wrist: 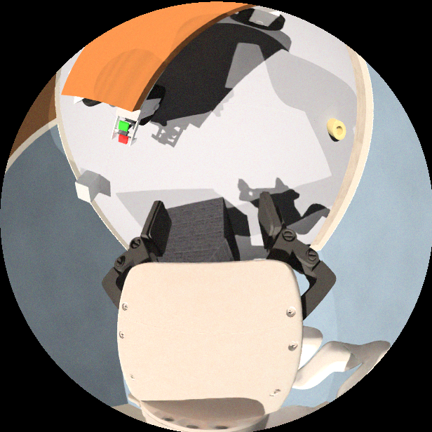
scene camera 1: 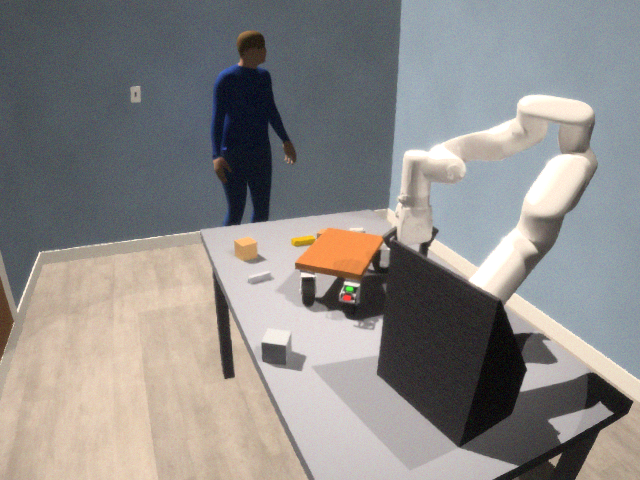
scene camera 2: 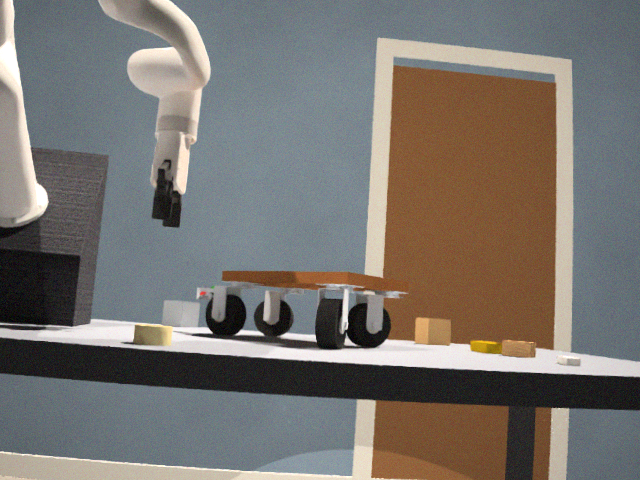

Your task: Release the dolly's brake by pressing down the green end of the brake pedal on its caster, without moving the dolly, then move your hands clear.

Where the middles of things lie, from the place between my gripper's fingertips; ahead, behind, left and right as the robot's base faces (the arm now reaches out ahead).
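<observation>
My hand is 25 cm short of the dolly [scene camera 2: 368,324], 3 cm to the right of it and 14 cm above it. Counted from my hand, there's a grey cube [scene camera 1: 277,344] that's 38 cm to the left, 1 cm behind and 17 cm below. The yellow cylinder [scene camera 2: 156,335] is 28 cm to the right of my hand, 5 cm ahead of it and 19 cm below it, and the orange cube [scene camera 2: 428,331] is 59 cm ahead of my hand, 28 cm to the left of it and 17 cm below it.
</observation>
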